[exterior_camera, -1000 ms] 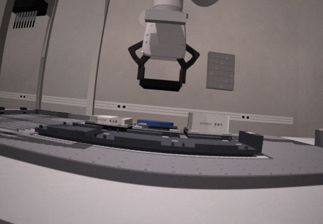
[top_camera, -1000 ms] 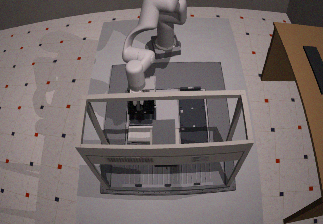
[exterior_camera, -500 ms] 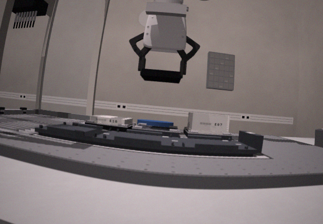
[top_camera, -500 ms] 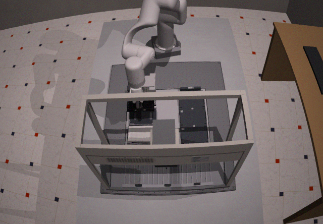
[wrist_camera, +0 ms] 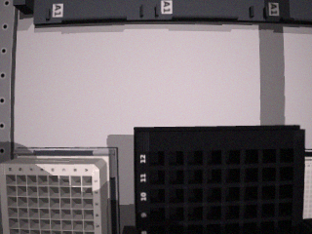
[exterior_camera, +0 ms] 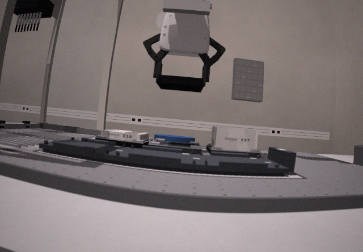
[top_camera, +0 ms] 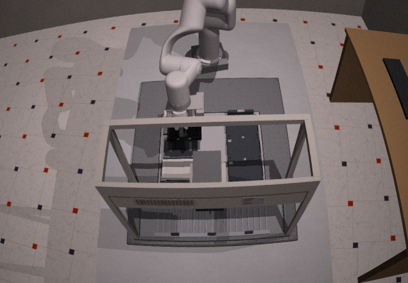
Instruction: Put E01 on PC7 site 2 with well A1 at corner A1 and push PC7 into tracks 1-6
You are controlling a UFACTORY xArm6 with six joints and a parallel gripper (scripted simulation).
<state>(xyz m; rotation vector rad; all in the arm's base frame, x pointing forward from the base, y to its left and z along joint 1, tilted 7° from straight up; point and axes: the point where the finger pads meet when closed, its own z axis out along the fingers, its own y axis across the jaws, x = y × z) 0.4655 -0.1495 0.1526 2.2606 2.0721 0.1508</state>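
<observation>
The plate carrier PC7 lies 220 mm to the left of my hand, 130 mm below it and 30 mm ahead of it. The rest, counted from my hand: nest S2: 140 mm below, 30 mm to the right; well plate E01: 10 mm below; pipetting head: 350 mm ahead, 140 mm above, 60 mm to the left.
</observation>
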